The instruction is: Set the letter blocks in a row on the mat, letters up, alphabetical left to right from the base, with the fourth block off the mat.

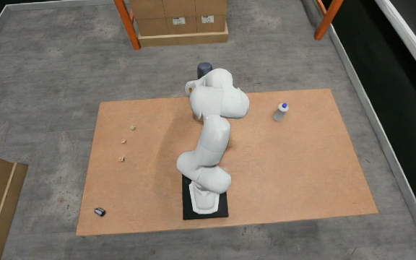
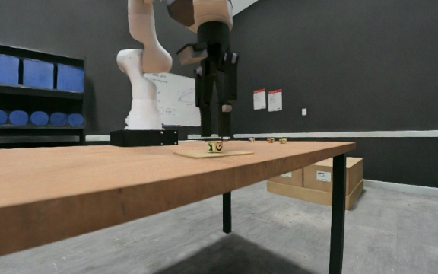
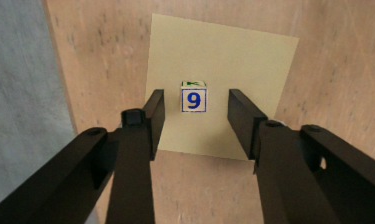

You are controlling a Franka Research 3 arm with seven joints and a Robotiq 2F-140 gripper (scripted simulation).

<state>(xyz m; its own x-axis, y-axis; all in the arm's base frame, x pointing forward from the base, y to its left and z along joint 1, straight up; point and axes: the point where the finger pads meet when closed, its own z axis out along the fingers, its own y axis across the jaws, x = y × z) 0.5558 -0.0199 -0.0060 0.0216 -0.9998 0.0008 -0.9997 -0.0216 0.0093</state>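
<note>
Now: hand 7 cm above the pale yellow mat and 2 cm past it. Also, from my hand: block (52 cm to the left, 13 cm behind, 6 cm below); white bottle (51 cm to the right, 7 cm behind, 1 cm above); black object (68 cm behind, 65 cm to the left, 5 cm below).
</note>
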